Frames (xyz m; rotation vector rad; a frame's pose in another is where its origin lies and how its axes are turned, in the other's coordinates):
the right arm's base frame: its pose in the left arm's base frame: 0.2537 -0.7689 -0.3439 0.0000 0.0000 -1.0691
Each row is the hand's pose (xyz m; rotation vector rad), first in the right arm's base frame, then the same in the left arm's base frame.
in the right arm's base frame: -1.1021 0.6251 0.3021 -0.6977 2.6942 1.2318
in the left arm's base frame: 0.2718 0.4980 -0.0418 0.6906 2.3914 0.8799
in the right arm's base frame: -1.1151 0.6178 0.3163 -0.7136 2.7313 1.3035
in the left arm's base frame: 0.2591 0.5059 -0.0276 0.6887 2.4042 0.9711
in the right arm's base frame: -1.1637 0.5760 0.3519 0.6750 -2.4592 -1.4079
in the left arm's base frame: 0.1991 0.5284 0.0080 0.6598 2.4151 1.3567
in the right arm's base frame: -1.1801 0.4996 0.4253 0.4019 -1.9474 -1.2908
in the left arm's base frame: 0.1242 0.5060 0.0814 -0.7617 -2.2162 -1.8866
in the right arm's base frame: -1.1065 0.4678 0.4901 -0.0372 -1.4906 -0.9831
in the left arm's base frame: 0.1317 0.4262 0.1462 -0.9067 -1.4478 -1.8084
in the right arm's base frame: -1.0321 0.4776 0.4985 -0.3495 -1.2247 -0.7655
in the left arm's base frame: 0.1761 0.3657 0.1546 -1.0380 -0.9831 -1.6645
